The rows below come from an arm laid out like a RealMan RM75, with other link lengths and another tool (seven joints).
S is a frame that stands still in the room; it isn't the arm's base.
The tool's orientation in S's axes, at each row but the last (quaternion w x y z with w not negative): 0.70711, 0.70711, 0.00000, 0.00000; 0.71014, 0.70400, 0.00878, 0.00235; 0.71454, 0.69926, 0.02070, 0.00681; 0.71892, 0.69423, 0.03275, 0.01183; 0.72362, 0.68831, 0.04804, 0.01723
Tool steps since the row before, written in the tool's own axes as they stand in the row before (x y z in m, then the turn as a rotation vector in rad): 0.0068, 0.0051, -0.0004, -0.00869, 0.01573, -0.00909; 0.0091, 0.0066, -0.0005, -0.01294, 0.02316, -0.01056; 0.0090, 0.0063, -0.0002, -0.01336, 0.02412, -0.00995; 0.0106, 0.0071, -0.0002, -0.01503, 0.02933, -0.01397; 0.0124, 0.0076, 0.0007, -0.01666, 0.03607, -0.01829
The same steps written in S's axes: 0.0068, 0.0004, 0.0051, -0.00869, 0.00909, 0.01573; 0.0092, 0.0007, 0.0065, -0.01290, 0.01056, 0.02319; 0.0091, 0.0007, 0.0061, -0.01327, 0.00995, 0.02417; 0.0108, 0.0011, 0.0068, -0.01505, 0.01405, 0.02929; 0.0127, 0.0008, 0.0070, -0.01679, 0.01854, 0.03588
